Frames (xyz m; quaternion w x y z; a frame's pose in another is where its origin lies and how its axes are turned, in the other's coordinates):
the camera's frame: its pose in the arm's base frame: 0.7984 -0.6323 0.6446 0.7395 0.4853 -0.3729 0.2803
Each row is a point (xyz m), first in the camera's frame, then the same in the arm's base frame.
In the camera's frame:
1: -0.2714 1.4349 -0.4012
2: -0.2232 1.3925 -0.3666
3: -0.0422 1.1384 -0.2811
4: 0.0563 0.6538 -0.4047
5: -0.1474 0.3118 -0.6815
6: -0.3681 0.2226 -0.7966
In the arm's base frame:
1: -0.3570 0.2588 1.0504
2: -0.3065 0.2135 1.0772
3: -0.0308 0.0493 1.1184
4: 0.4356 -0.0112 0.9220
5: 0.6635 0.1075 0.5109
6: 0.6403 0.1694 0.2548

